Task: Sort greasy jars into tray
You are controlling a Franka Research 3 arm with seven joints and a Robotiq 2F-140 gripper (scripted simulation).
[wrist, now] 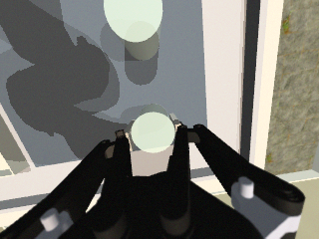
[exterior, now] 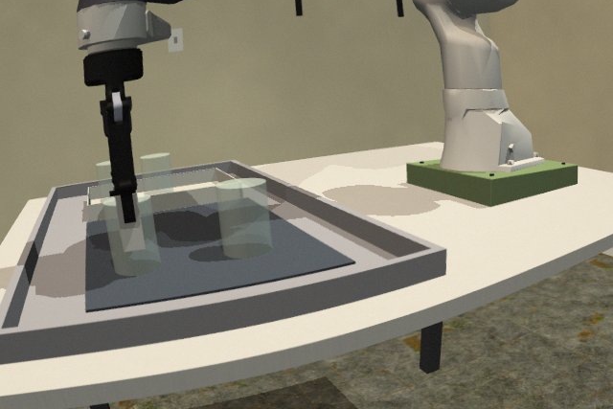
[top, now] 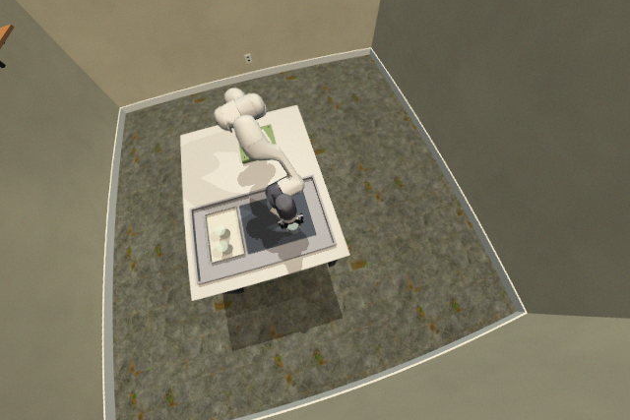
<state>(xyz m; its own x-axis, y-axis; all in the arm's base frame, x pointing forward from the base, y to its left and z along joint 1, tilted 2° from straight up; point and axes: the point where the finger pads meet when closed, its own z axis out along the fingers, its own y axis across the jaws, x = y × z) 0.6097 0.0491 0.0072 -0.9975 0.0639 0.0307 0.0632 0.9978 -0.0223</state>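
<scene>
The cream tray is 11 cm behind my hand, 40 cm to the right of it and 6 cm below it. From my hand the other things lie so: dark mat 9 cm behind, 8 cm to the right, 6 cm below.
</scene>
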